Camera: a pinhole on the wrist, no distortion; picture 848 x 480 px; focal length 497.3 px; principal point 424.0 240.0 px. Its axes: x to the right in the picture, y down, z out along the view. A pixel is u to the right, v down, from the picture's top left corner.
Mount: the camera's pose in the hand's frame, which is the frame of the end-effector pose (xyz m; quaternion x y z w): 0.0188 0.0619 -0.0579 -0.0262 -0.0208 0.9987 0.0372
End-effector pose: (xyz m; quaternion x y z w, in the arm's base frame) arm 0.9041 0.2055 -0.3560 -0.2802 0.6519 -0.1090 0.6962
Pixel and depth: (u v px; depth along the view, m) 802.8 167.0 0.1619
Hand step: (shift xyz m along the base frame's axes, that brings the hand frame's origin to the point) 0.0624 0.1543 0.0462
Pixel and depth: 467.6 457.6 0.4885
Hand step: 0.4323 0.0008 0.1418
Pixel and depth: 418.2 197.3 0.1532
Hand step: 0.0796 0.0732 -0.0485
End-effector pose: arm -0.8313 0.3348 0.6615 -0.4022 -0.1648 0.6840 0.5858
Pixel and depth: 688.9 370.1 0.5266
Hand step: -0.2852 -0.1499 0.4374
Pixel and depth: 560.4 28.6 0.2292
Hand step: -0.2316 -0.0437 0.0167
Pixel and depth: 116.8 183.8 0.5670
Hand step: -0.4408 0.4291 0.1531
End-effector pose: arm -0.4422 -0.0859 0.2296 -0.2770 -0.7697 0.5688 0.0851
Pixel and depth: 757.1 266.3 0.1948
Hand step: 0.0618 -0.1605 -0.0709
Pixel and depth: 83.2 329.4 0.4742
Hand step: -0.4713 -0.2053 -0.1408
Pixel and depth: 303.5 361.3 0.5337
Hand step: -0.3356 -0.3565 -0.0900
